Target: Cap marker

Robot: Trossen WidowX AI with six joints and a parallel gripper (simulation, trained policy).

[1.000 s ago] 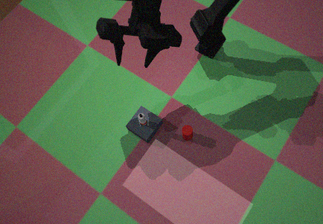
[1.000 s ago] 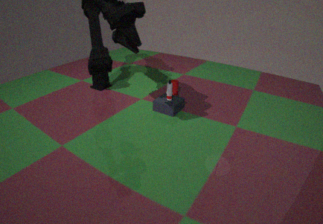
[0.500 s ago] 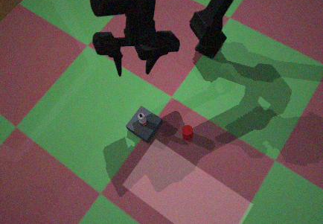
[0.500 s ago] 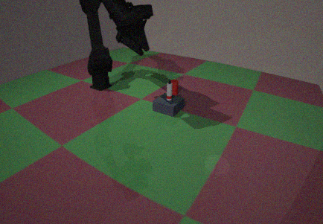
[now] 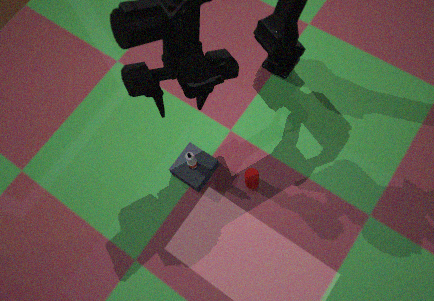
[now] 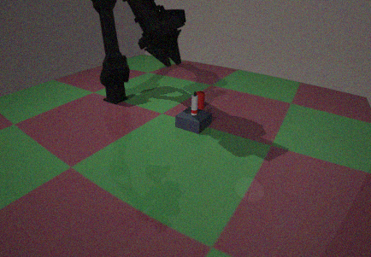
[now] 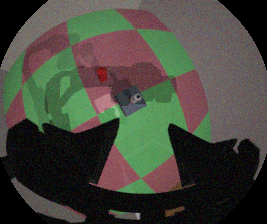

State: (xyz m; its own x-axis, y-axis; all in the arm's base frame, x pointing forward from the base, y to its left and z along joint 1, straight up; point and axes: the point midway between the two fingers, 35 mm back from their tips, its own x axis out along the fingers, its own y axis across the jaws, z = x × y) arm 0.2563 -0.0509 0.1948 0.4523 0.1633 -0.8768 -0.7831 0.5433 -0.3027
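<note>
Now: gripper tip 150 mm to the right of the red cap and 140 mm above it. From my gripper tip the other things lie so: grey holder block: 40 mm ahead, 30 mm to the left, 150 mm below.
</note>
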